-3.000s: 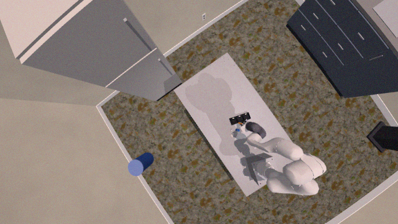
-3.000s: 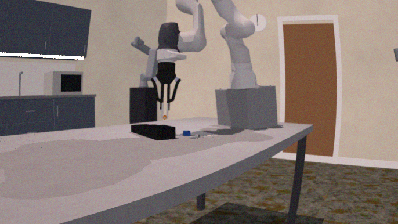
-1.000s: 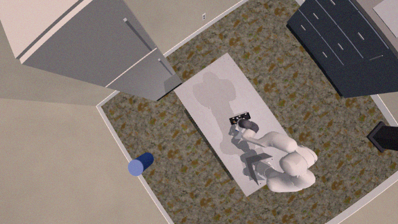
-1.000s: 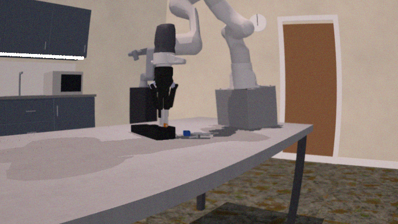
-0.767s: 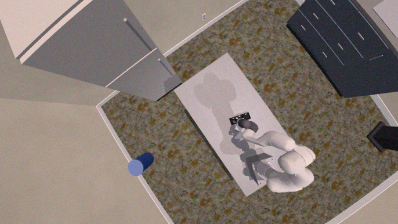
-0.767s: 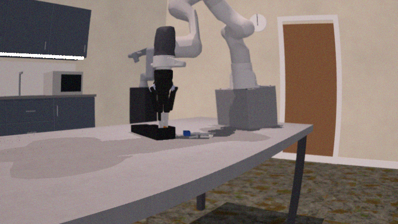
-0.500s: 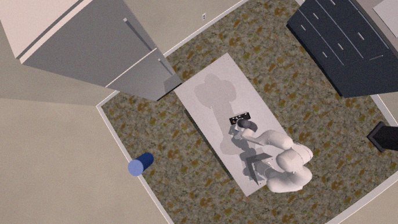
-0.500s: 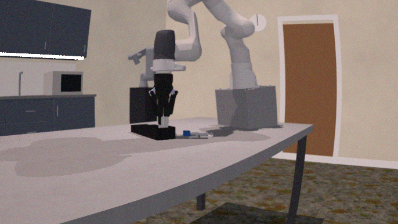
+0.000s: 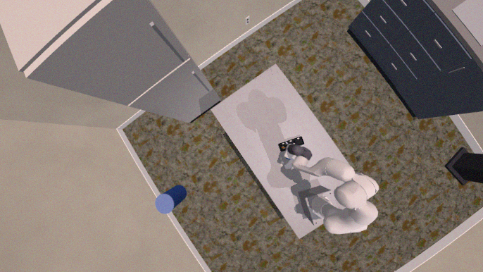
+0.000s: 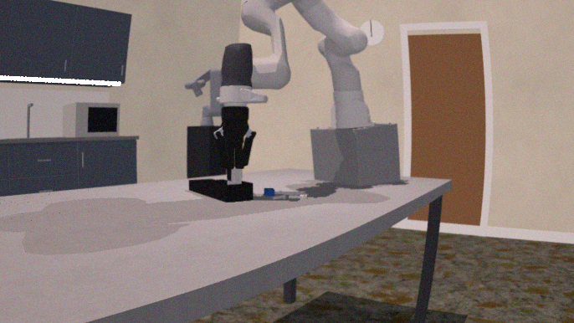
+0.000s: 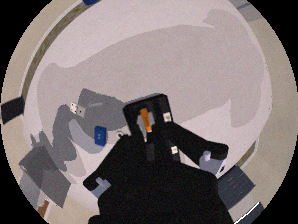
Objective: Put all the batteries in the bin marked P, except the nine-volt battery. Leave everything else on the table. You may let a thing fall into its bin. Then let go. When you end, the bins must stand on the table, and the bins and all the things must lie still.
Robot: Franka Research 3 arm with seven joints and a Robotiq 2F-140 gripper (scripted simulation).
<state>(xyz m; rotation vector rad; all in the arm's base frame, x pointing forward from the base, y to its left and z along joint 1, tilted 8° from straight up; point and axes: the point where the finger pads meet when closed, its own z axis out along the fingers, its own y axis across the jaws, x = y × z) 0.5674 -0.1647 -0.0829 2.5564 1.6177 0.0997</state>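
Right now my hand is 3 cm above the orange battery. Round my hand: black bin 3 cm behind, 8 cm to the right, 3 cm below; then thin pale stick 7 cm behind, 11 cm to the left, 4 cm below; then small blue block 13 cm behind, 4 cm to the left, 4 cm below.
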